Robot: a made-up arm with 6 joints.
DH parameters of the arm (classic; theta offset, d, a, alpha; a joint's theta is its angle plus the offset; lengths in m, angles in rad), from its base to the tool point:
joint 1: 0 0.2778 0 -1.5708
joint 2: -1.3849 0 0.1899 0
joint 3: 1.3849 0 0.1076 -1.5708
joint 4: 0 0.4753 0 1.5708
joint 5: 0 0 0.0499 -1.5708
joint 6: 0 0.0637 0 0
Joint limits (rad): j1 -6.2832..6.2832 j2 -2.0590..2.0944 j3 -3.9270..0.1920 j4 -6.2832..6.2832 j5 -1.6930..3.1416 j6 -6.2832..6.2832
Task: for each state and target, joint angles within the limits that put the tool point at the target. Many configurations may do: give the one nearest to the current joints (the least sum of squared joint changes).
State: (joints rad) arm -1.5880 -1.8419 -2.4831 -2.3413 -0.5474 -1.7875
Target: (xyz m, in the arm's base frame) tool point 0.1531 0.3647 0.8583
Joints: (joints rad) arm -1.8461 -1.1585 -2.3206 -2.2879 -0.2469 -1.7875
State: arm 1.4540 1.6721 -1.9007 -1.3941 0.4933 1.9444
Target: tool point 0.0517 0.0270 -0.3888
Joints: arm 1.0431 2.0441 -1.6779 -1.4229 1.0631 1.9444
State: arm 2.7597 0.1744 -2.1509 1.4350 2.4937 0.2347
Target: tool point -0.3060 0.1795 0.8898
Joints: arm 2.3984 0.1448 -2.4858 1.6274 1.8501 0.2347
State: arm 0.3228 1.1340 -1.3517 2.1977 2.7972 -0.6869
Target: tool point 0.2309 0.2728 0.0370
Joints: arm 0.7369 0.6015 -0.8234 2.0496 3.0954 -0.6869
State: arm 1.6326 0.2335 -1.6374 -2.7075 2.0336 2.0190
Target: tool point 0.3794 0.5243 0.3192
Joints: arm 1.0008 0.5446 -1.5862 -2.6504 1.9394 2.0190
